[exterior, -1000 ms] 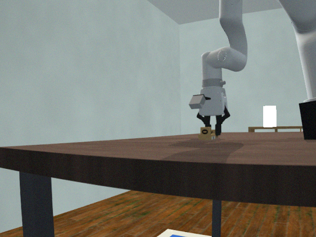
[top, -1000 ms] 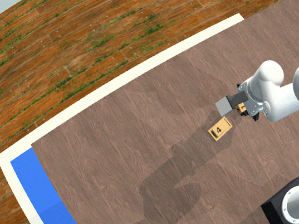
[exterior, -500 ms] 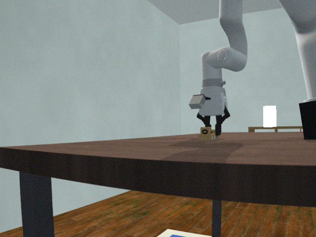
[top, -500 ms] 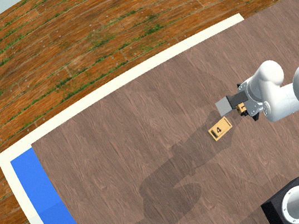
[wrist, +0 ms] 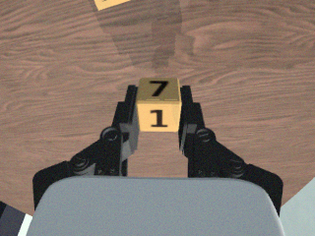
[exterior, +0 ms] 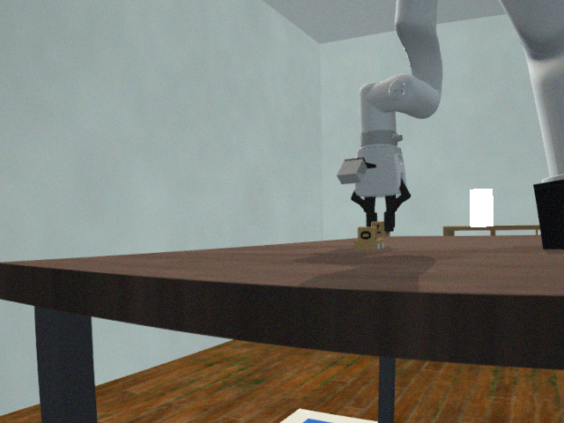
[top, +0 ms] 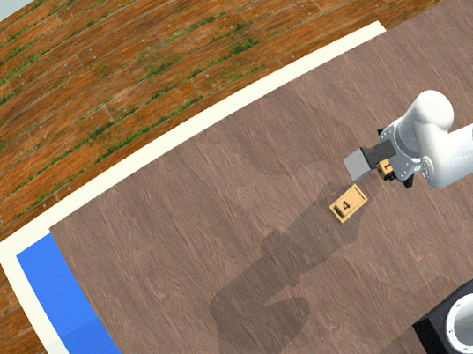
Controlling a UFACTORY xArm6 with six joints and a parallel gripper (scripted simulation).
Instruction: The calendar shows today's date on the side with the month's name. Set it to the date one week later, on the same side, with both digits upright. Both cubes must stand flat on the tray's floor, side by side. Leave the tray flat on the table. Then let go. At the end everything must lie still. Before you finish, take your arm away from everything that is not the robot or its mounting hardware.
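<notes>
Right now my hand is 110 mm to the right of the tray and 40 mm above it. Also, from my hand: wooden cube: 10 mm below.
</notes>
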